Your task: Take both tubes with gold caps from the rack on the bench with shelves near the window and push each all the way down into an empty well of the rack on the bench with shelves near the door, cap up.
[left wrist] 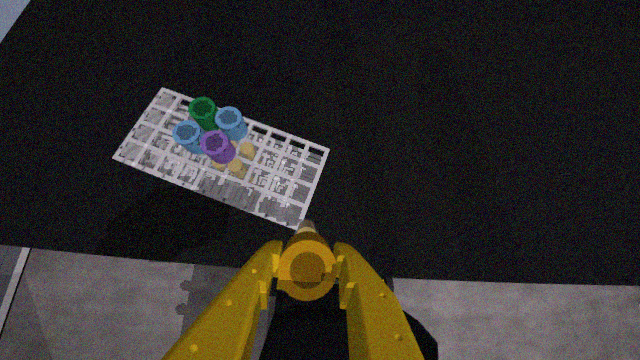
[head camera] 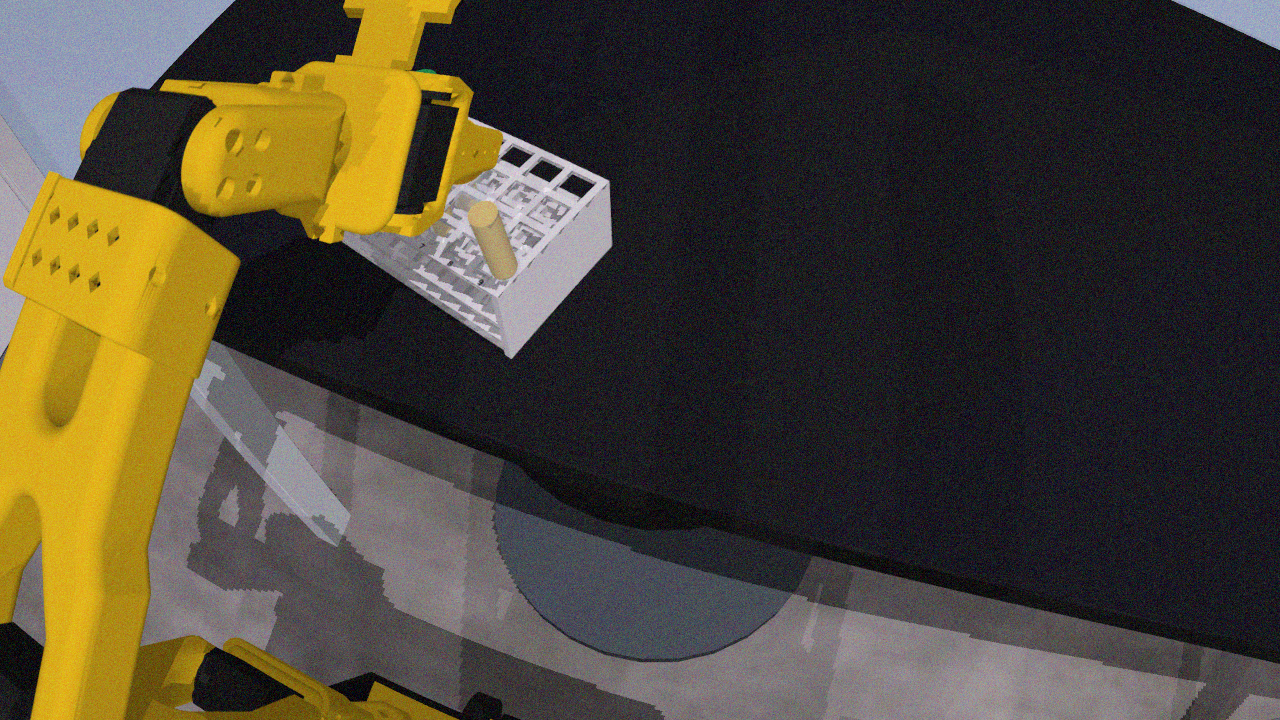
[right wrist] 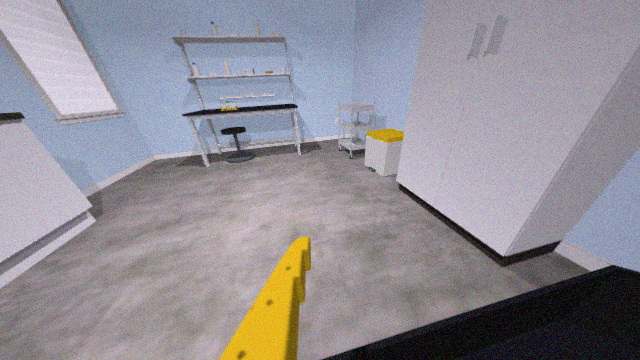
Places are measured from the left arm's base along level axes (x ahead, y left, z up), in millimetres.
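Pixels of known places: left hand at its tool point: [left wrist: 281, 254] [head camera: 439, 137]; right hand at its tool point: [right wrist: 310, 248].
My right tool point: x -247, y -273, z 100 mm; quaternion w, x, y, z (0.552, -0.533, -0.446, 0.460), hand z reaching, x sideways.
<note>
Behind a point stands the place of what it marks.
My left gripper [head camera: 487, 161] [left wrist: 307, 265] @(x 251, y 7, z 165 mm) is shut on a gold-capped tube, cap toward the wrist camera; the cap [left wrist: 307, 270] @(x 247, y -3, z 171 mm) sits between both jaws. In the head view the tube's tan contents [head camera: 494, 240] @(x 252, y -9, z 103 mm) show below the gripper, overlapping the near right end of the white rack [head camera: 563, 277] @(x 307, y -11, z 6 mm) [left wrist: 325, 150] @(x 346, y -18, z 44 mm). In the left wrist view its lower end lies by the rack's lower right corner; its height is unclear. The rack holds tubes with green [left wrist: 202, 107] @(x 342, y 81, z 107 mm), blue [left wrist: 229, 118] @(x 335, y 60, z 106 mm) [left wrist: 187, 132] @(x 320, y 86, z 106 mm) and purple [left wrist: 215, 143] @(x 314, y 65, z 106 mm) caps, beside several empty wells. My right gripper [right wrist: 306, 245] is fully open, over the floor.
The white rack stands on the black bench top [head camera: 895, 313] @(x 360, y -191, z -13 mm) [left wrist: 450, 150] @(x 394, y -212, z -13 mm). A round stool seat [head camera: 653, 591] @(x 358, y -53, z -744 mm) is under its front edge. The right wrist view shows a far bench [right wrist: 260, 108] @(x -2956, y -546, z -13 mm) with shelves and a yellow rack [right wrist: 229, 108] @(x -2999, y -976, z 14 mm), a stool, a cart, a yellow-lidded bin [right wrist: 382, 152] @(x -1876, y 783, z -497 mm) and a tall cabinet [right wrist: 475, 115] @(x -981, y 749, z -9 mm).
</note>
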